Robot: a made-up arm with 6 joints. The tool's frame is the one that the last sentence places.
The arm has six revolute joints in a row. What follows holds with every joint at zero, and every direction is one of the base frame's.
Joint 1 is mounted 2 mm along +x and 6 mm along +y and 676 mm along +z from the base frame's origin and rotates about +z.
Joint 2 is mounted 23 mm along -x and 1 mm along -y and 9 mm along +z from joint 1 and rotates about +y.
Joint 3 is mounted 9 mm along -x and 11 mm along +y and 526 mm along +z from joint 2 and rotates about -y.
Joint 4 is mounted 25 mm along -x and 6 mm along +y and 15 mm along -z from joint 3 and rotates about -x.
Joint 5 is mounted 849 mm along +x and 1 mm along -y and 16 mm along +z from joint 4 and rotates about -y.
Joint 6 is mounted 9 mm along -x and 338 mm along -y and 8 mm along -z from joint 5 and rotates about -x.
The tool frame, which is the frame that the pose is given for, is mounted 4 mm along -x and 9 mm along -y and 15 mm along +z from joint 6; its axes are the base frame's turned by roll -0.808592, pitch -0.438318 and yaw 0.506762 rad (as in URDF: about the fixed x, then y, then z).
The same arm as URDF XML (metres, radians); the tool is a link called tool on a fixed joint. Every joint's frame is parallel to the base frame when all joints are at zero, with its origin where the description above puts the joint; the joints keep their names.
<robot name="arm">
  <joint name="tool_joint" type="fixed">
    <parent link="link6"/>
    <child link="tool"/>
    <origin xyz="-0.004 -0.009 0.015" rpy="-0.8086 -0.4383 0.5068"/>
  </joint>
  <joint name="joint 6" type="continuous">
    <parent link="link5"/>
    <child link="link6"/>
    <origin xyz="-0.009 -0.338 -0.008"/>
    <axis xyz="-1 0 0"/>
  </joint>
  <joint name="joint 5" type="continuous">
    <parent link="link4"/>
    <child link="link5"/>
    <origin xyz="0.849 -0.001 0.016"/>
    <axis xyz="0 -1 0"/>
  </joint>
  <joint name="joint 4" type="continuous">
    <parent link="link3"/>
    <child link="link4"/>
    <origin xyz="-0.025 0.006 -0.015"/>
    <axis xyz="-1 0 0"/>
  </joint>
  <joint name="joint 3" type="continuous">
    <parent link="link2"/>
    <child link="link3"/>
    <origin xyz="-0.009 0.011 0.526"/>
    <axis xyz="0 -1 0"/>
  </joint>
  <joint name="joint 2" type="continuous">
    <parent link="link1"/>
    <child link="link2"/>
    <origin xyz="-0.023 -0.001 0.009"/>
    <axis xyz="0 1 0"/>
  </joint>
  <joint name="joint 1" type="continuous">
    <parent link="base"/>
    <child link="link1"/>
    <origin xyz="0.002 0.006 0.676"/>
    <axis xyz="0 0 1"/>
  </joint>
  <link name="base"/>
  <link name="link1"/>
  <link name="link2"/>
  <link name="link3"/>
  <link name="link4"/>
  <link name="link5"/>
  <link name="link6"/>
  <link name="tool"/>
</robot>

